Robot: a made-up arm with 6 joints. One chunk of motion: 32 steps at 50 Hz.
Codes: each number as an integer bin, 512 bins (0 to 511) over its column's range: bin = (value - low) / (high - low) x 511, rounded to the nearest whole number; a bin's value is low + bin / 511 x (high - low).
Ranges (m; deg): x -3.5..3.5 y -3.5..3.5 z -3.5..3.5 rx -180..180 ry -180..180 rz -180..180
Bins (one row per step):
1: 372 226 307 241 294 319
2: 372 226 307 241 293 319
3: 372 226 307 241 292 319
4: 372 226 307 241 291 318
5: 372 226 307 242 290 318
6: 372 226 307 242 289 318
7: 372 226 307 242 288 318
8: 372 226 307 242 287 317
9: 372 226 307 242 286 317
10: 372 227 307 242 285 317
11: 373 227 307 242 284 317
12: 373 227 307 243 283 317
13: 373 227 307 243 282 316
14: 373 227 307 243 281 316
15: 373 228 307 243 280 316
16: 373 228 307 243 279 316
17: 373 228 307 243 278 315
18: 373 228 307 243 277 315
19: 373 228 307 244 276 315
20: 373 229 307 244 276 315
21: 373 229 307 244 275 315
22: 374 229 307 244 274 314
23: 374 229 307 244 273 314
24: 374 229 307 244 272 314
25: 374 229 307 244 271 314
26: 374 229 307 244 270 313
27: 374 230 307 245 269 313
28: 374 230 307 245 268 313
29: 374 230 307 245 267 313
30: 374 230 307 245 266 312
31: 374 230 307 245 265 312
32: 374 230 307 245 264 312
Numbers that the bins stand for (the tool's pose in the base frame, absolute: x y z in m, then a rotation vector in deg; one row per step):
1: 1.5959 -0.4041 0.7055 -10.22 27.12 44.74
2: 1.5959 -0.4041 0.7055 -10.22 26.42 44.74
3: 1.5959 -0.4041 0.7055 -10.22 25.71 44.74
4: 1.5959 -0.4041 0.7055 -10.22 25.01 44.03
5: 1.5959 -0.4041 0.7055 -9.51 24.31 44.03
6: 1.5959 -0.4041 0.7055 -9.51 23.60 44.03
7: 1.5959 -0.4041 0.7055 -9.51 22.90 44.03
8: 1.5959 -0.4041 0.7055 -9.51 22.19 43.33
9: 1.5959 -0.4041 0.7055 -9.51 21.49 43.33
10: 1.5959 -0.3904 0.7055 -9.51 20.78 43.33
11: 1.6096 -0.3904 0.7055 -9.51 20.08 43.33
12: 1.6096 -0.3904 0.7055 -8.81 19.37 43.33
13: 1.6096 -0.3904 0.7055 -8.81 18.67 42.62
14: 1.6096 -0.3904 0.7055 -8.81 17.96 42.62
15: 1.6096 -0.3767 0.7055 -8.81 17.26 42.62
16: 1.6096 -0.3767 0.7055 -8.81 16.56 42.62
17: 1.6096 -0.3767 0.7055 -8.81 15.85 41.92
18: 1.6096 -0.3767 0.7055 -8.81 15.15 41.92
19: 1.6096 -0.3767 0.7055 -8.10 14.44 41.92
20: 1.6096 -0.3630 0.7055 -8.10 14.44 41.92
21: 1.6096 -0.3630 0.7055 -8.10 13.74 41.92
22: 1.6233 -0.3630 0.7055 -8.10 13.03 41.21
23: 1.6233 -0.3630 0.7055 -8.10 12.33 41.21
24: 1.6233 -0.3630 0.7055 -8.10 11.62 41.21
25: 1.6233 -0.3630 0.7055 -8.10 10.92 41.21
26: 1.6233 -0.3630 0.7055 -8.10 10.22 40.51
27: 1.6233 -0.3493 0.7055 -7.40 9.51 40.51
28: 1.6233 -0.3493 0.7055 -7.40 8.81 40.51
29: 1.6233 -0.3493 0.7055 -7.40 8.10 40.51
30: 1.6233 -0.3493 0.7055 -7.40 7.40 39.80
31: 1.6233 -0.3493 0.7055 -7.40 6.69 39.80
32: 1.6233 -0.3493 0.7055 -7.40 5.99 39.80

